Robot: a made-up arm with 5 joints.
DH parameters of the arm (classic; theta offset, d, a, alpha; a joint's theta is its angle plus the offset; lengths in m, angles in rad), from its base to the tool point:
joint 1: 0 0.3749 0 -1.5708
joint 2: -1.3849 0 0.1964 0
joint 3: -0.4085 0 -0.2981 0
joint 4: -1.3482 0 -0.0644 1.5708
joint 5: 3.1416 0.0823 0 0
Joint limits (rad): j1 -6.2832..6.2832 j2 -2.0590..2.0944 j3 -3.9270..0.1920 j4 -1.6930..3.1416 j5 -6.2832..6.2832
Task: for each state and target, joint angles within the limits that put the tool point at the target. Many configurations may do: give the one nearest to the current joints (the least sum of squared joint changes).
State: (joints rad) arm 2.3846 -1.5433 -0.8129 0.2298 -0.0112
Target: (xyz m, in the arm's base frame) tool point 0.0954 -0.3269 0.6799
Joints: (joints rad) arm 1.8547 -2.0590 -1.1399 -0.0214 -0.0112
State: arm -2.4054 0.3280 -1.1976 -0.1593 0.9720
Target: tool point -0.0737 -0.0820 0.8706
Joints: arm -2.3030 -0.6303 -1.5215 -0.4431 0.9720
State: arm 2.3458 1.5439 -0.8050 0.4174 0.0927
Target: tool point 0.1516 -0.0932 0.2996
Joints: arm 2.5904 1.4486 -0.0179 1.2279 0.0927
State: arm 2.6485 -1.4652 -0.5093 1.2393 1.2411
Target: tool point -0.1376 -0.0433 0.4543
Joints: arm 3.4465 -1.6069 -0.1861 1.7312 1.2411
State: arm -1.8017 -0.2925 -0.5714 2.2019 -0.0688
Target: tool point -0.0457 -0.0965 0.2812
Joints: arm -2.0131 -0.1214 -0.3180 2.1249 -0.0688
